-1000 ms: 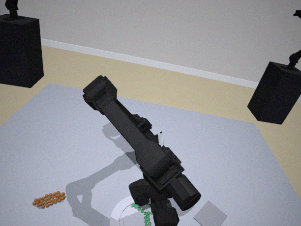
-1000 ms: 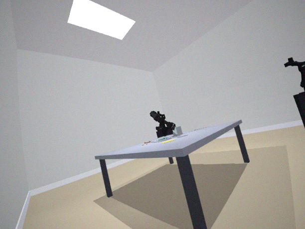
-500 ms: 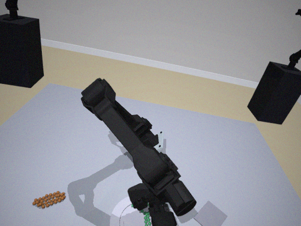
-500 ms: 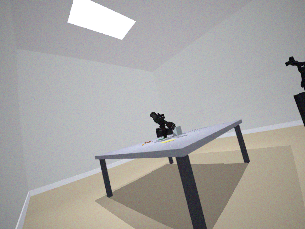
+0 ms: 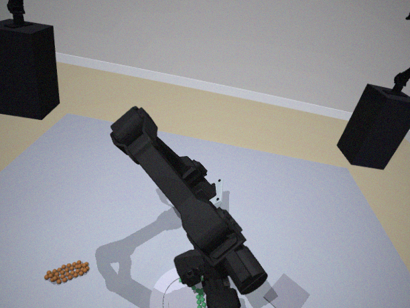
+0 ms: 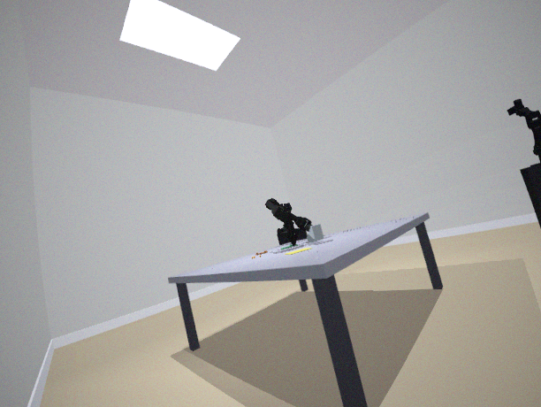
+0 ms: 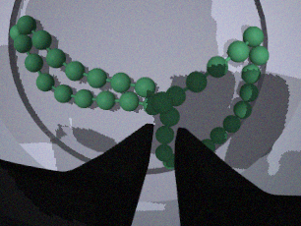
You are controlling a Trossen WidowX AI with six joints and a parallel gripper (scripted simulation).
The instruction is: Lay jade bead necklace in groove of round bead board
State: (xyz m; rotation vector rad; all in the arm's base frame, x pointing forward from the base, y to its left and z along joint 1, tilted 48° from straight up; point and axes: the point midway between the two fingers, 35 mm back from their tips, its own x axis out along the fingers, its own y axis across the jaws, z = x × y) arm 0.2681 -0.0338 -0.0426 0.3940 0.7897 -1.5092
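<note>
The round bead board lies 3 cm to the right of my gripper tip, 3 cm ahead of it and 1 cm below it. From my gripper tip the other things lie so: yellow strip (23 cm ahead, 20 cm to the left, 1 cm below); flat grey square (21 cm to the left, 1 cm below, 1 cm behind).
</note>
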